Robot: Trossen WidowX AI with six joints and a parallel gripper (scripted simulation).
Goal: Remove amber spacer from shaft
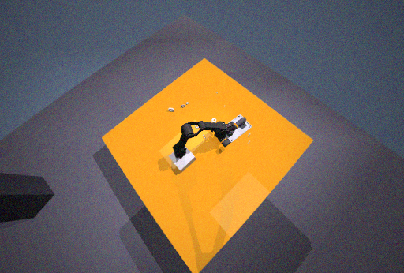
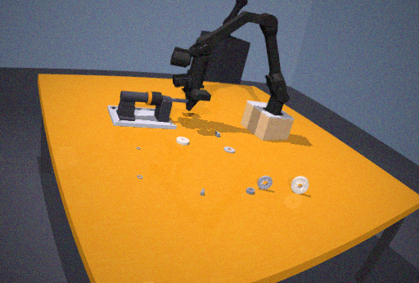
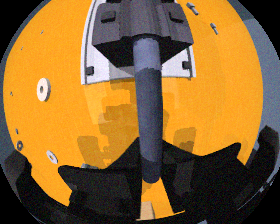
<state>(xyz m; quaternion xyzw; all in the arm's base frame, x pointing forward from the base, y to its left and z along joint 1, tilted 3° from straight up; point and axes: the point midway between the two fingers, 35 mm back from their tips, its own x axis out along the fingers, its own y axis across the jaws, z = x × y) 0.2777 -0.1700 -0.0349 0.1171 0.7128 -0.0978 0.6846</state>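
Now: gripper tip 80 mm short of the dark shaft, 20 mm to the left of it and 30 mm below it. From my gripper tip the other things lie so: grey ring (10 mm behind, 230 mm to the left, 40 mm below); then amber spacer (150 mm ahead, 50 mm to the right, 30 mm above); then white ring (120 mm ahead, 140 mm to the left, 40 mm below).
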